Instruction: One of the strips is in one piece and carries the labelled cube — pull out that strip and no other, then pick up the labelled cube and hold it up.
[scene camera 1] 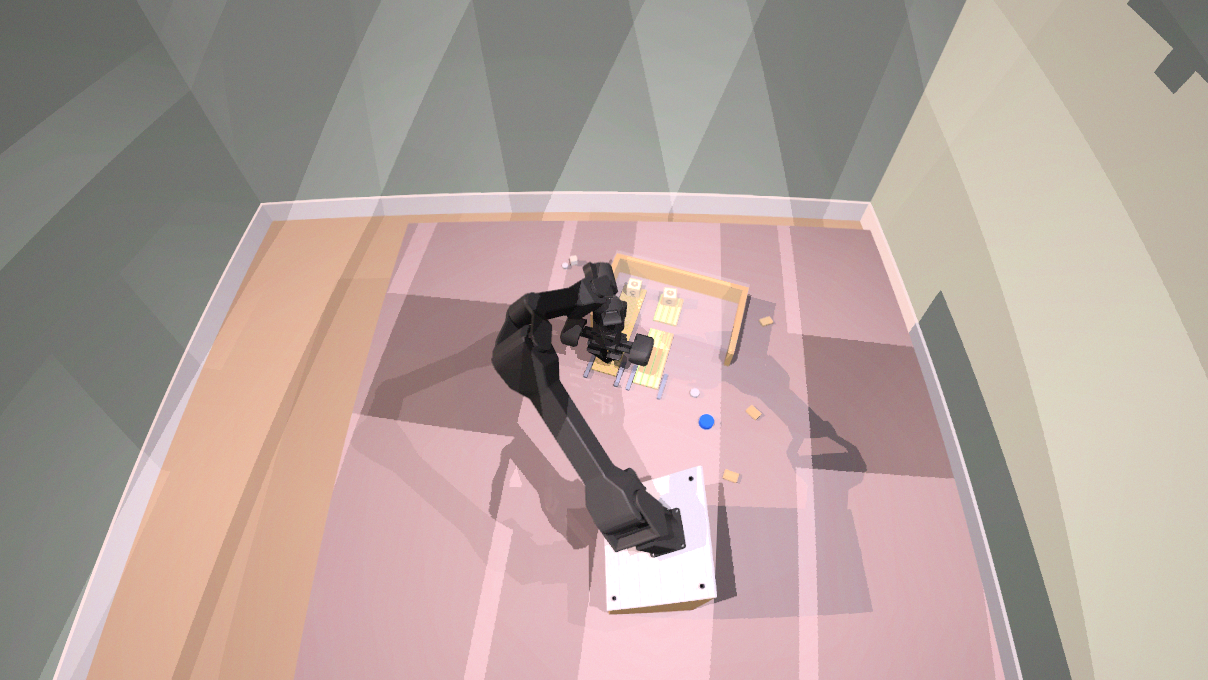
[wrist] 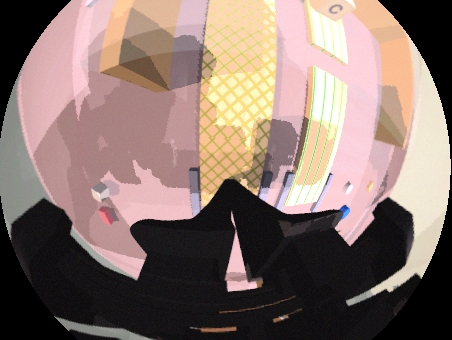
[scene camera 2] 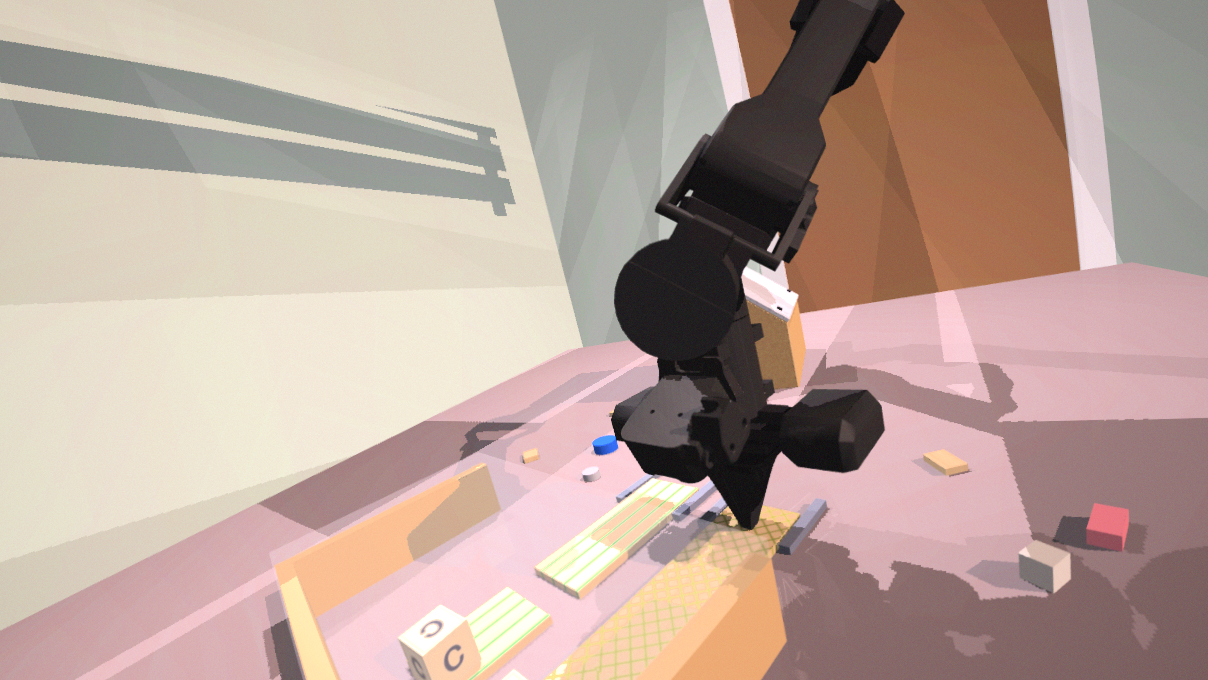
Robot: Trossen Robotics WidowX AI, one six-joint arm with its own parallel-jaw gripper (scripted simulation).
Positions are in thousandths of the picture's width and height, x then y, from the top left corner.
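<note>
Gripper (scene camera 2: 621, 774), (scene camera 1: 502, 532) and (wrist: 508, 540). Cross-hatched strip (scene camera 2: 641, 771) and (wrist: 525, 266). Cube (scene camera 2: 864, 832). Tan tile (scene camera 2: 784, 683).
</note>
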